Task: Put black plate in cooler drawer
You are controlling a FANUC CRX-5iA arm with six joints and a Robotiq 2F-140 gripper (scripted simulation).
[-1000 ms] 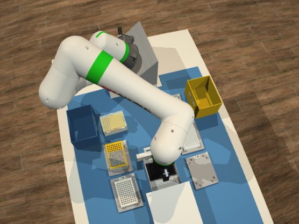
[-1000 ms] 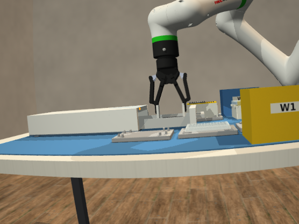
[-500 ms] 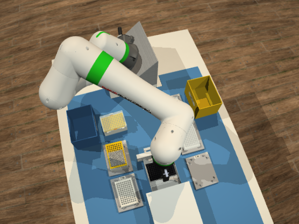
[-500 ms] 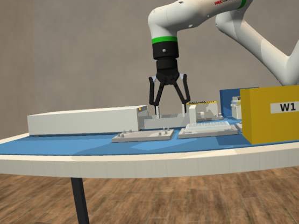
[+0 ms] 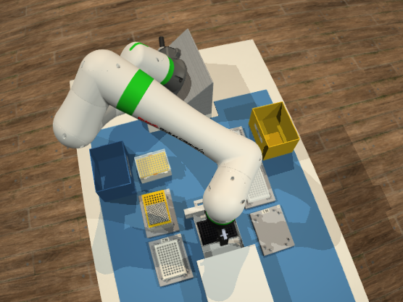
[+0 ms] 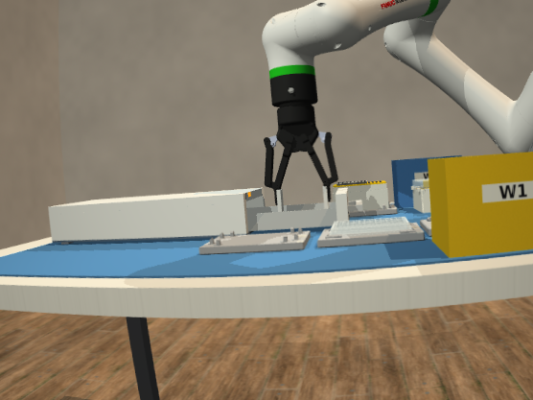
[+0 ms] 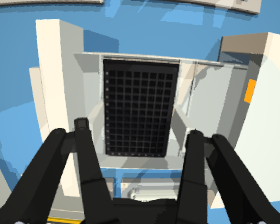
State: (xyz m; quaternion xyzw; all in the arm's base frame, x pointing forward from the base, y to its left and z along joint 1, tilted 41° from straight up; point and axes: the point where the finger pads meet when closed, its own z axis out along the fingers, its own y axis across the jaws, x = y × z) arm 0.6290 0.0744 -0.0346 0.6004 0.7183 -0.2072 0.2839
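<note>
My hand is 2 cm above the black plate. Round my hand: cooler CD: 17 cm ahead, 2 cm to the left, 1 cm below; then drawer: 3 cm ahead, 2 cm below; then yellow tip box: 10 cm behind, 21 cm to the right, 1 cm above.
</note>
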